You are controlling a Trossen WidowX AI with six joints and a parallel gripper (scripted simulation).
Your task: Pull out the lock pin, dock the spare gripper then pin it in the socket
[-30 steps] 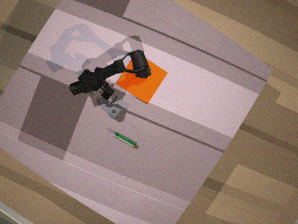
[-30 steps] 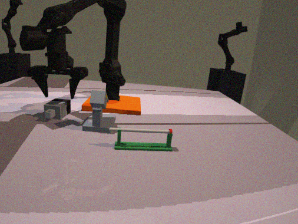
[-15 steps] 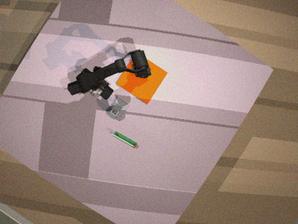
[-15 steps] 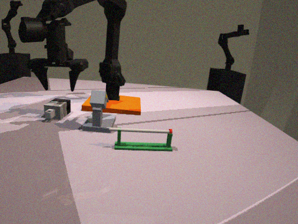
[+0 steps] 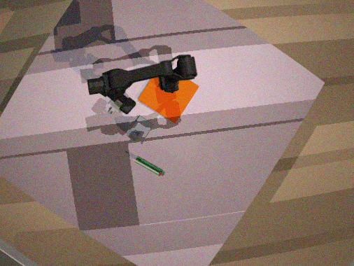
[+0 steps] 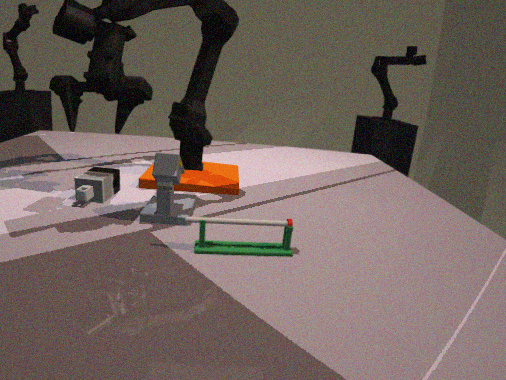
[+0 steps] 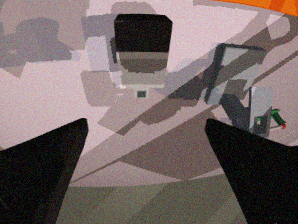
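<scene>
My gripper tip is now 100 mm above the spare gripper. The rest, counted from my gripper tip: green rack: 180 mm ahead, 270 mm to the left, 100 mm below; then grey mount: 70 mm ahead, 150 mm to the left, 70 mm below.
</scene>
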